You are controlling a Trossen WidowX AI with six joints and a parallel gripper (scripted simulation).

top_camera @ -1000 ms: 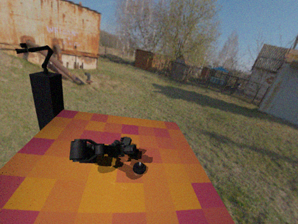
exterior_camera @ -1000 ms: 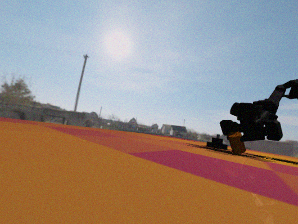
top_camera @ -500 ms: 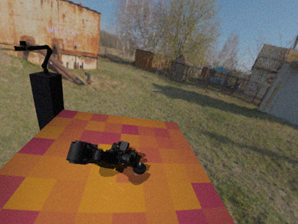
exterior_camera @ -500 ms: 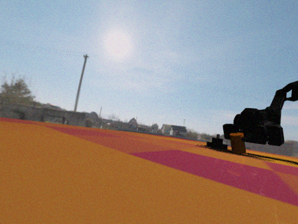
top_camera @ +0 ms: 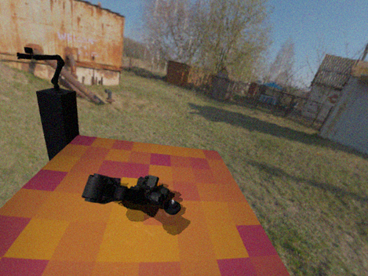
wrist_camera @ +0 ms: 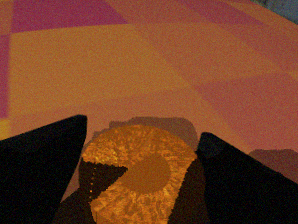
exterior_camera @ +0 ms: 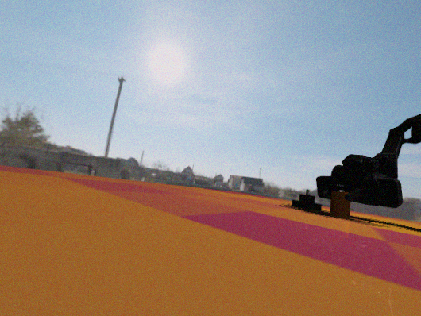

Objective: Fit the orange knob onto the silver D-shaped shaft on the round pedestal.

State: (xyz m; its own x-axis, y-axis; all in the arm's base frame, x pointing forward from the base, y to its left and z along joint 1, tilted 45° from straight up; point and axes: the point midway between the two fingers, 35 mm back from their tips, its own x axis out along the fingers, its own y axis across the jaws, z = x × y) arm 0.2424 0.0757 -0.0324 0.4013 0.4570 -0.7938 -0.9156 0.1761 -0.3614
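My gripper tip is 30 mm to the left of the orange knob and 10 mm past it. The rest, counted from my gripper tip: round dark pedestal 130 mm to the right, 90 mm ahead, 20 mm below.
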